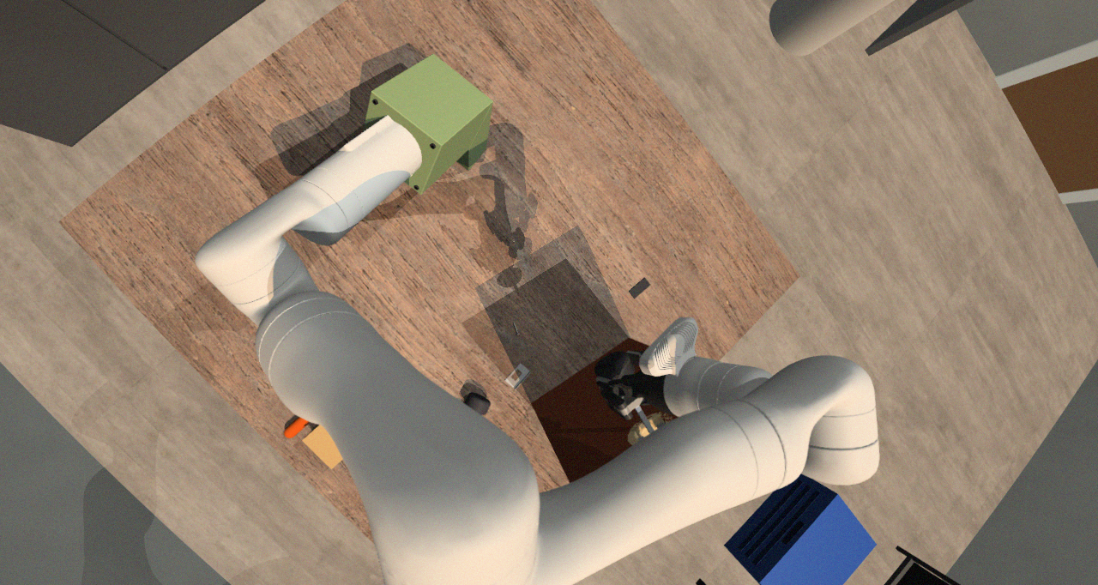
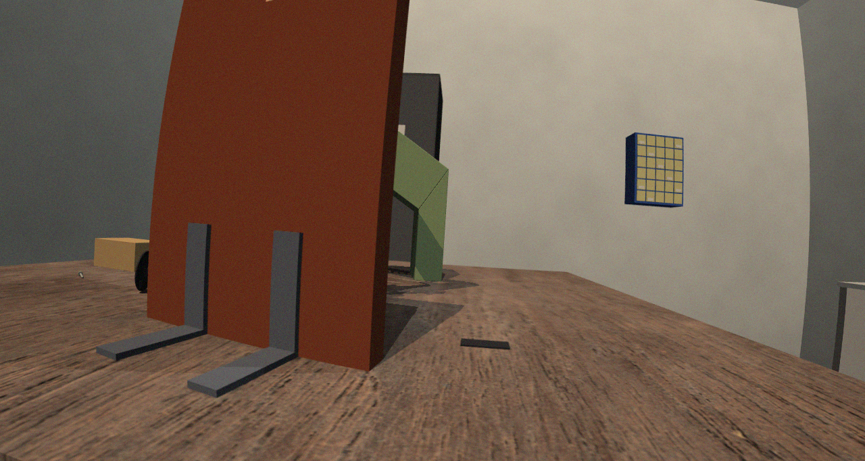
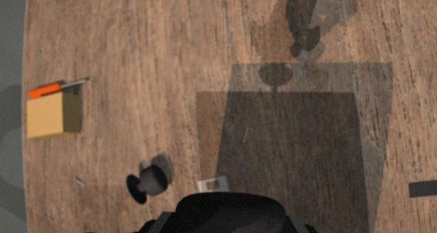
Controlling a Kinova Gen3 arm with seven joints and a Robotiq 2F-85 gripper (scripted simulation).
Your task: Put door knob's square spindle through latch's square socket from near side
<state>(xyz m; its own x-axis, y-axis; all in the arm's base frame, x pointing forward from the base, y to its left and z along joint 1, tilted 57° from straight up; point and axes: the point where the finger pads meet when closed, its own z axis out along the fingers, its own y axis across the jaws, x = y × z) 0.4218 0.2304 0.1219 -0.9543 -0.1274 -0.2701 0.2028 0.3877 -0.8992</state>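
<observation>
Now: the latch socket 13 cm ahead of my hand, 2 cm to the right of it and 1 cm below it. The rest, counted from my hand: tan box: 17 cm behind, 53 cm to the right, 39 cm below; then dark flat strip: 5 cm ahead, 23 cm to the left, 42 cm below.
</observation>
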